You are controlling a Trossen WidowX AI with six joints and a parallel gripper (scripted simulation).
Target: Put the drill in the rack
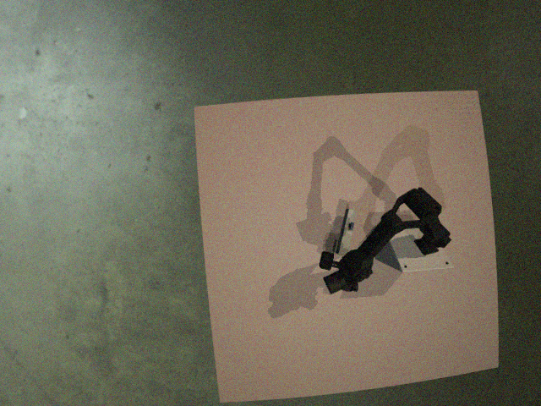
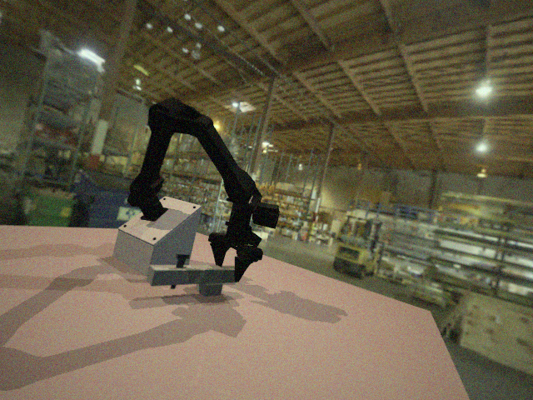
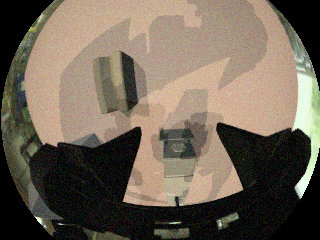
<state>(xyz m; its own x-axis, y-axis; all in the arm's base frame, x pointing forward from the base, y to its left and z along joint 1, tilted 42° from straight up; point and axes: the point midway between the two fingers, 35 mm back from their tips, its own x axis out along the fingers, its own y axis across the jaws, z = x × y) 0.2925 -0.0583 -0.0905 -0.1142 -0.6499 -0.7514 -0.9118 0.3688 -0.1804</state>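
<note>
Right now my gripper tip is 4 cm past the drill and 8 cm to the left of it. Also, from my gripper tip: dark key: 6 cm behind, 13 cm to the right, 2 cm above; then grey rack: 5 cm behind, 8 cm to the left, 3 cm below.
</note>
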